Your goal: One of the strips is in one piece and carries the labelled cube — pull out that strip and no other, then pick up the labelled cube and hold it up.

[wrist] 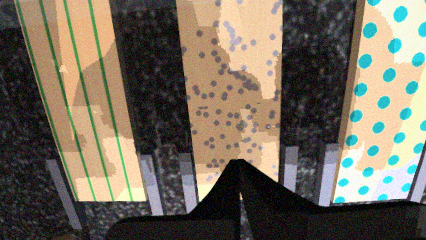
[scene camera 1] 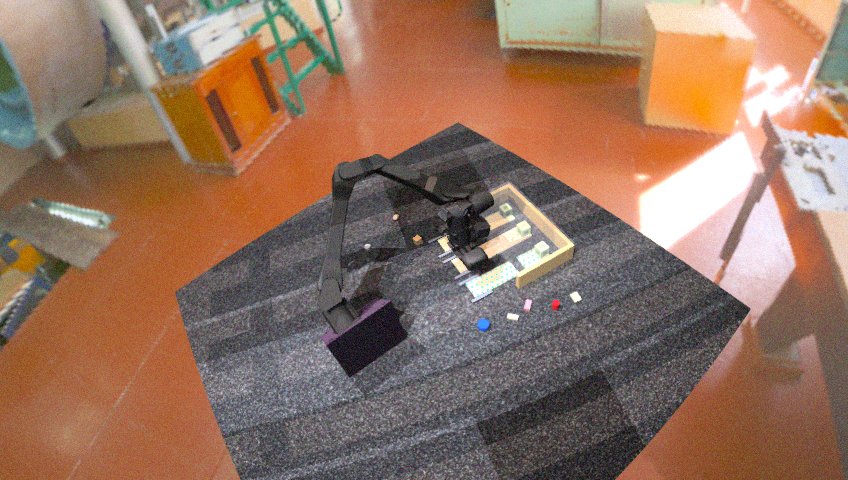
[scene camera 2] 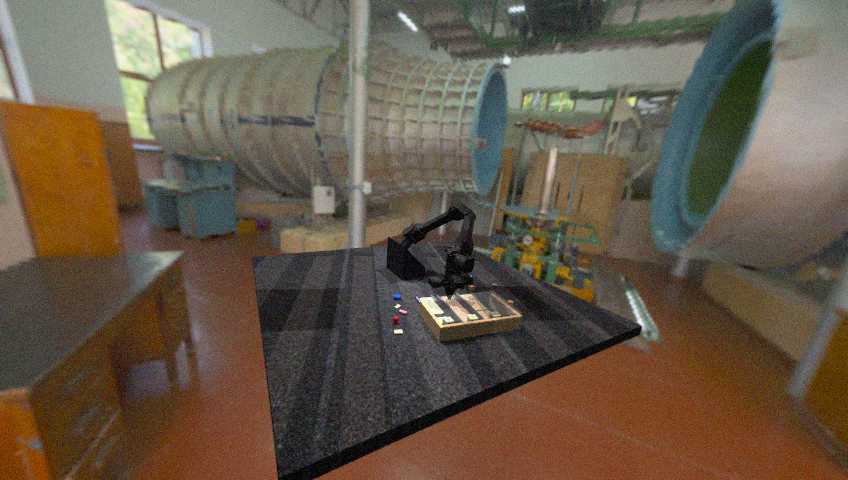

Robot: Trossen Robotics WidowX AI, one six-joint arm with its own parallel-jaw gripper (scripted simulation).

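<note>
Scene camera 1 gives me my gripper (scene camera 1: pixel 464 262). Scene camera 2 shows the gripper (scene camera 2: pixel 449 299) too, and in the wrist view I can see that same gripper (wrist: pixel 236 165) as well.
</note>
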